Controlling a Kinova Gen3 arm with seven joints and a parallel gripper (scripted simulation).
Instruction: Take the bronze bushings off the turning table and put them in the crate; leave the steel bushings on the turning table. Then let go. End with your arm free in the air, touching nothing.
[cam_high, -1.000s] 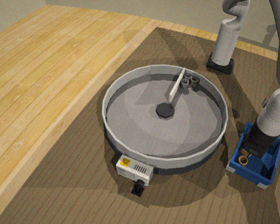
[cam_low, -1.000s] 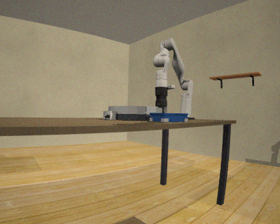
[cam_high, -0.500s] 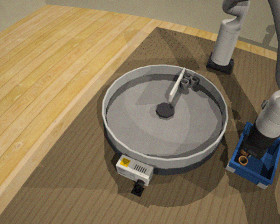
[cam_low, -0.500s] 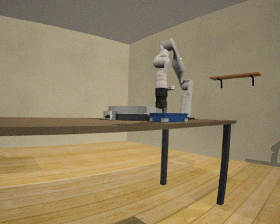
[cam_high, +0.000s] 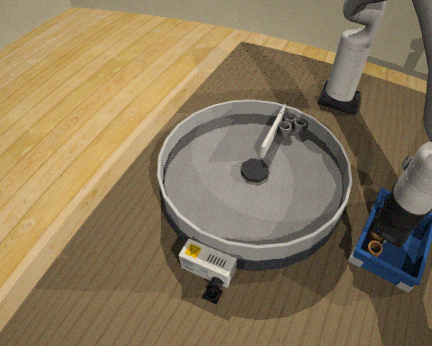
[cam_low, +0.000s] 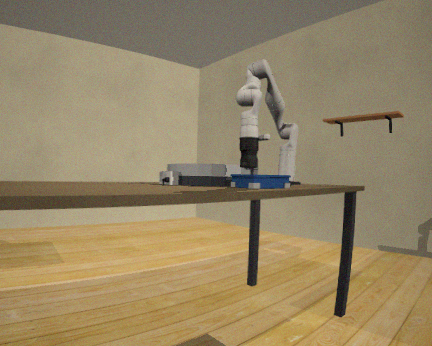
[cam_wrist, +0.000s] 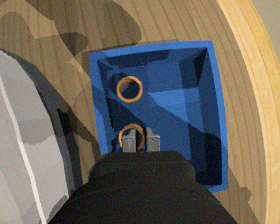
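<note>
My gripper is now 3 cm to the right of the blue crate, 1 cm past it and 1 cm above it. The rest, counted from my hand: turning table (31 cm to the right, 2 cm behind, 2 cm above).
</note>
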